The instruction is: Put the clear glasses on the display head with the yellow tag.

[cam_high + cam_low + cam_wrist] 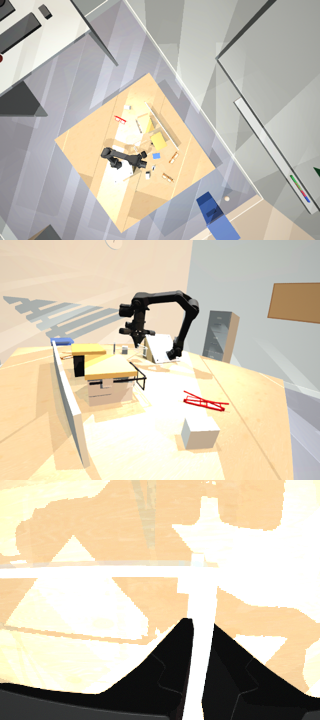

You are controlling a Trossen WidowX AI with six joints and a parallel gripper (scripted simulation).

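Now: gripper tip 120 mm short of the blue block, 130 mm to the left of it and 90 mm above it. The rest, counted from my gripper tip: low white wall: 370 mm ahead, 120 mm to the left, 40 mm below.
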